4 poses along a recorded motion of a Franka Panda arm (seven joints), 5.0 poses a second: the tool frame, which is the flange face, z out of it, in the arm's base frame.
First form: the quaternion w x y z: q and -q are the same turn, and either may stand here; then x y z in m.
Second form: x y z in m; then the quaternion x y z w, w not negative. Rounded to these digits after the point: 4 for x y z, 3 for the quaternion.
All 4 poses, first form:
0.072, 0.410, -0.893, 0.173, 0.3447, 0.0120, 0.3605
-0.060, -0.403, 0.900, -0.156, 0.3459, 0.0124, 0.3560
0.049, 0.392, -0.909, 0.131, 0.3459, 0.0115, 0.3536
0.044, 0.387, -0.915, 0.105, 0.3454, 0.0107, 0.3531
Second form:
0.3447, 0.0120, 0.3605, 0.410, -0.893, 0.173, 0.072
0.3459, 0.0124, 0.3560, 0.403, -0.900, 0.156, 0.060
0.3459, 0.0115, 0.3536, 0.392, -0.909, 0.131, 0.049
0.3454, 0.0107, 0.3531, 0.387, -0.915, 0.105, 0.044

